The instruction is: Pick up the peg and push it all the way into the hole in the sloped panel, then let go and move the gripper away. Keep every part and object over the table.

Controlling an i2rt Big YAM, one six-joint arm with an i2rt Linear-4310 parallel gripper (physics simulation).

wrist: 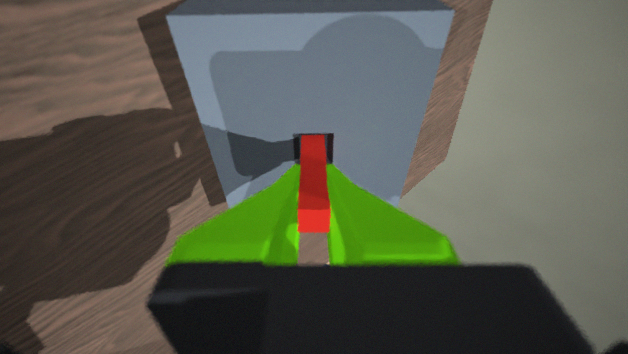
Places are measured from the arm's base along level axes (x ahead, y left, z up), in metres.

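Where they show: gripper, fingertip midpoint: (313,175).
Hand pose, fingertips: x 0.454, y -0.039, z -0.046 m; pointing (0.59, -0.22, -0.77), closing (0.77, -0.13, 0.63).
Note:
After its pixels a point has its place.
The red peg (313,185) @(x 0.446, y -0.029, z -0.034 m) is held between the green fingertips of my gripper (313,175) @(x 0.454, y -0.039, z -0.046 m), which is shut on it. The peg's far end reaches the square hole (329,147) @(x 0.477, y -0.046, z -0.061 m) in the blue-grey sloped panel (350,90) @(x 0.488, y -0.014, z -0.055 m). Dark gaps of the hole show on the left and right of the peg. How deep the peg's far end sits is hard to tell. The peg's near end sticks out toward the camera, between the fingers. The fingertips are close to the panel face, just below the hole; whether they touch it I cannot tell.
The brown wood-grain table (75,65) @(x 0.398, y 0.012, z -0.133 m) lies to the left and under the panel. Its edge runs down the right side, with a grey-green floor (550,150) beyond it. The shadow of the arm and gripper falls across the table and the panel.

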